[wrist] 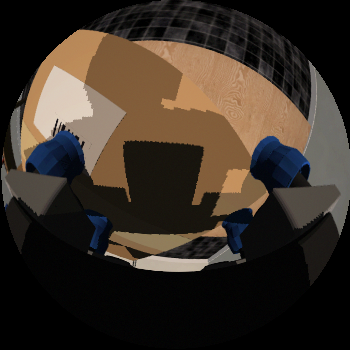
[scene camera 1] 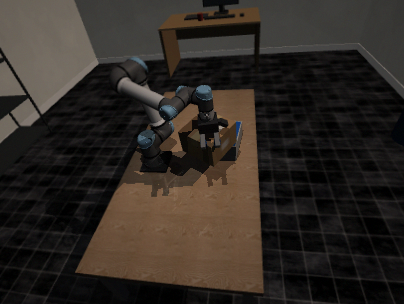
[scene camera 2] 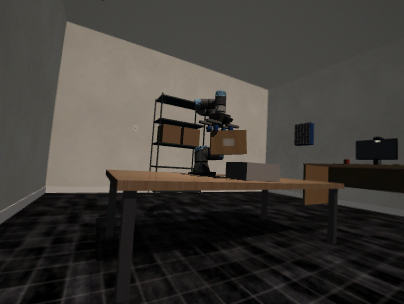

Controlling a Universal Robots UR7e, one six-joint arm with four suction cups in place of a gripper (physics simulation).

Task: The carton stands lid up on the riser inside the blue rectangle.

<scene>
brown carton: wrist; scene camera 1; scene camera 2 222, 142
same spot on brown carton: (scene camera 1: 189, 135) = (wrist: 150, 251)
</scene>
